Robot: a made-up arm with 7 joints. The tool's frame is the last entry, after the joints.
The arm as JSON. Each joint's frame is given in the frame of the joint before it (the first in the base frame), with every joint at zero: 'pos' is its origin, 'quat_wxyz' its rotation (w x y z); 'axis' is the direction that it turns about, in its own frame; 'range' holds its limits. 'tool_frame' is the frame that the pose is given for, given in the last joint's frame.
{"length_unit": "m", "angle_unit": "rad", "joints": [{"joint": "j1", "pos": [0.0, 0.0, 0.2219], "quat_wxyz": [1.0, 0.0, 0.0, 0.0], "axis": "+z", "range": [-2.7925, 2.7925]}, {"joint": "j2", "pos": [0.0, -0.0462, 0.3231], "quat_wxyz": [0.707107, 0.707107, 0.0, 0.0], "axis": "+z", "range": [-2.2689, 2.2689]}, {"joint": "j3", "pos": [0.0, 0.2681, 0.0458], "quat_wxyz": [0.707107, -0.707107, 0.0, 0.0], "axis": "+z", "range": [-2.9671, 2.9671]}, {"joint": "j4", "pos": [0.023, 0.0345, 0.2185], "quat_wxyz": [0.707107, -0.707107, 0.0, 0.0], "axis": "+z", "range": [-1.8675, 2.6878]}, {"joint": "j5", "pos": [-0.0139, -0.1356, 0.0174], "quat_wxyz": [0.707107, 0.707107, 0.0, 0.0], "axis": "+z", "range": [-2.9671, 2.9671]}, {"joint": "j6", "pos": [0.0, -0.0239, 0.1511], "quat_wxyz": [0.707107, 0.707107, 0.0, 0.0], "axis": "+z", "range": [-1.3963, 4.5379]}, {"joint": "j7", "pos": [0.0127, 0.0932, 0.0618], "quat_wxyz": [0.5, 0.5, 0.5, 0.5], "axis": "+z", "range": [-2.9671, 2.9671]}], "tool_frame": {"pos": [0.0, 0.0, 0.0], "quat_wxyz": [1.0, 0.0, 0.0, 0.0]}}
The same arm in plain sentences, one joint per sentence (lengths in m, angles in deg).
The arm has seven revolute joints in a row. What follows holds with every joint at zero, and every direction is one of the base frame's. The first joint is mounted 0.2219 m along +z from the base frame's origin and turns about +z, from -160 to 160 deg. The second joint is mounted 0.0462 m along -y and 0.3231 m along +z from the first joint and turns about -y, from -130 to 130 deg. The third joint is mounted 0.0458 m along -y and 0.2681 m along +z from the second joint and turns about +z, from -170 to 170 deg. The fourth joint is mounted 0.023 m along +x and 0.0345 m along +y and 0.2185 m along +z from the third joint and turns about +y, from -107 to 154 deg. The fifth joint is mounted 0.0139 m along -x and 0.0174 m along +y and 0.1356 m along +z from the fourth joint and turns about +z, from -170 to 170 deg. The sixth joint is mounted 0.0239 m along -y and 0.1511 m along +z from the fifth joint and turns about -y, from -80 to 260 deg. The seventh joint is mounted 0.0127 m along +x and 0.0618 m along -y and 0.0932 m along +z from the sixth joint and turns about +x, from -170 to 170 deg. The tool frame, which is the frame that the pose is given for, is mounted at the same point as the seventh joint; its axes are the base frame's turned by roll 180, pitch -90 and yaw 0 deg (as in URDF: about the fixed x, then y, then z).
